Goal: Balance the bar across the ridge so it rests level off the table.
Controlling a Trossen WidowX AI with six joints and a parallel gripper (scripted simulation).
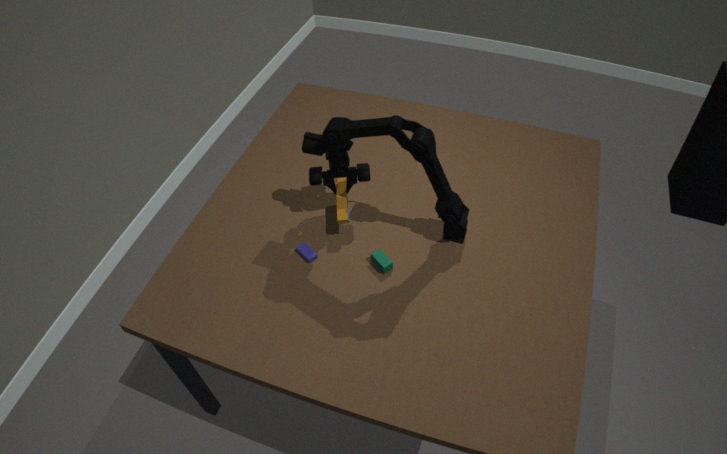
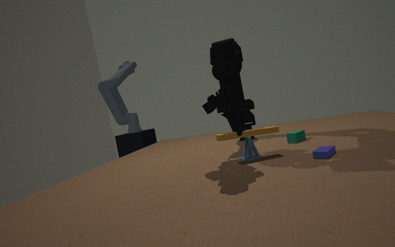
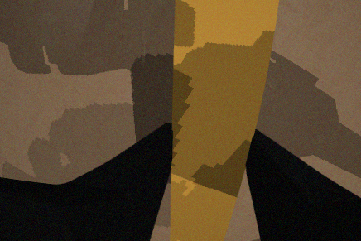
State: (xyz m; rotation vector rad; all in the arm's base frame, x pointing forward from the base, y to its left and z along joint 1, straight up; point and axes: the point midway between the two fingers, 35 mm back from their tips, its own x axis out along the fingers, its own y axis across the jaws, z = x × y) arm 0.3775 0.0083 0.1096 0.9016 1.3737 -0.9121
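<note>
Right now the yellow bar is 1 cm behind my gripper tip and 3 cm to the left of it. From my gripper tip the other things lie so: purple block: 4 cm ahead, 21 cm to the left, 7 cm below; then green block: 20 cm behind, 18 cm to the left, 6 cm below.
</note>
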